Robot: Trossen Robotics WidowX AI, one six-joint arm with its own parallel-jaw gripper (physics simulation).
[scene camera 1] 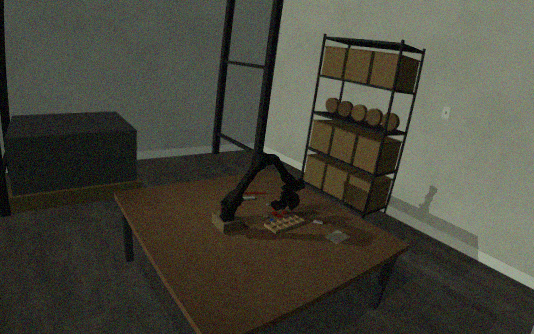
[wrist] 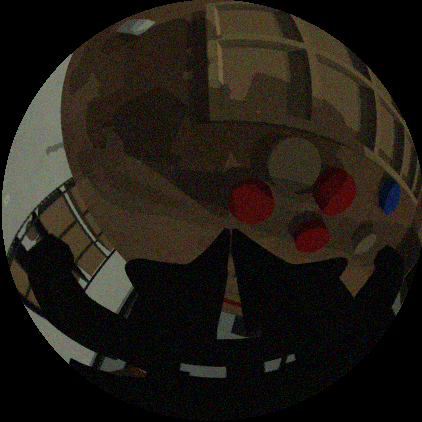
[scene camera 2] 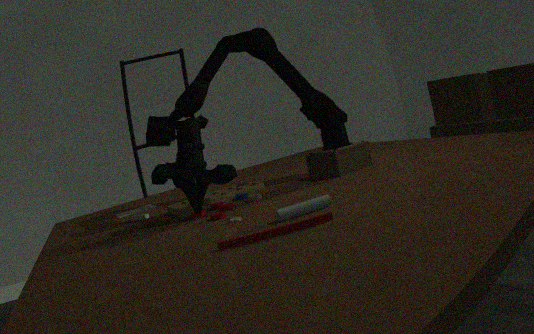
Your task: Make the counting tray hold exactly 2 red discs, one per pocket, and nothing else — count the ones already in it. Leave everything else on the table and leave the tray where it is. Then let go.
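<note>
The tan pocketed tray (scene camera 1: 274,230) (wrist: 215,60) lies on the table; no disc shows in the pockets seen in the wrist view, but some pockets are cut off or too small to judge. Three red discs lie outside it in the wrist view: one disc (wrist: 251,201) ahead of the fingertips, another disc (wrist: 335,191) to the right, and a third disc (wrist: 311,235) nearer the fingers. My gripper (scene camera 2: 198,213) (wrist: 229,233) is shut, its tips together low beside the discs, with nothing seen between them. The area behind the fingers is hidden.
A pale tan disc (wrist: 295,164), a smaller pale disc (wrist: 365,242) and a blue disc (scene camera 2: 242,196) (wrist: 390,196) lie near the tray. A white cylinder (scene camera 2: 304,207) and red bar (scene camera 2: 275,231) lie nearby. A pale square (scene camera 1: 337,236) and small white piece (scene camera 1: 318,221) lie beyond.
</note>
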